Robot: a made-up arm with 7 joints. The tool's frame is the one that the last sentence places.
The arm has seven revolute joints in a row. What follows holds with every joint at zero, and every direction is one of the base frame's.
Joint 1 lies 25.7 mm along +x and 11.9 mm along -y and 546 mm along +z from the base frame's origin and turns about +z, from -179.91 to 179.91 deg.
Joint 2 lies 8.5 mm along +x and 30 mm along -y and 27.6 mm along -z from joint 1 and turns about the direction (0, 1, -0.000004), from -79.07 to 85.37 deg.
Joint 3 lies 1.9 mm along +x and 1.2 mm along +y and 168.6 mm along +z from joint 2 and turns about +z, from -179.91 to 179.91 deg.
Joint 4 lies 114.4 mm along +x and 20.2 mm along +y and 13.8 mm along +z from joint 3 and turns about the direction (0, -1, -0.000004), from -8.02 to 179.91 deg.
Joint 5 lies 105 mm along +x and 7 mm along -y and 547.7 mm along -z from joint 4 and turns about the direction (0, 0.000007, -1), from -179.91 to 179.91 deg.
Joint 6 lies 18.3 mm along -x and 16.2 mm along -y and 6.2 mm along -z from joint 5 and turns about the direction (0, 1, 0.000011), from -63.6 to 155.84 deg.
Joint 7 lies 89.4 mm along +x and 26.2 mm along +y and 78.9 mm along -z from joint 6 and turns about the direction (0, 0.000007, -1), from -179.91 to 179.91 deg.
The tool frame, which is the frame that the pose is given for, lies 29 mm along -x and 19.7 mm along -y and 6.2 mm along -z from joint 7; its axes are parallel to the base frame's.
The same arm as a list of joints. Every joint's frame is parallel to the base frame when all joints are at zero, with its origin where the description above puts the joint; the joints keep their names.
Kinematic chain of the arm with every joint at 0, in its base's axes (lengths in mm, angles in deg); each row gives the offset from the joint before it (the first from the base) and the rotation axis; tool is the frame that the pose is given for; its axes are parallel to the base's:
joint 1: xyz 25.7 -11.9 546 axis +z
joint 2: xyz 8.5 -30 -27.6 axis +y
joint 3: xyz 1.9 1.2 168.6 axis +z
joint 4: xyz 114.4 20.2 13.8 axis -y
joint 5: xyz 105 -7 -547.7 axis -z
joint 6: xyz -18.3 -16.2 -6.2 axis +y
joint 7: xyz 89.4 26.2 -78.9 axis -z
tool: xyz -29 -19.7 -6.2
Joint limits (deg, base to tool): -179.91..179.91 -79.07..85.37 -179.91..179.91 -8.02..179.91 -179.91..179.91 -63.6..155.84 -179.91..179.91

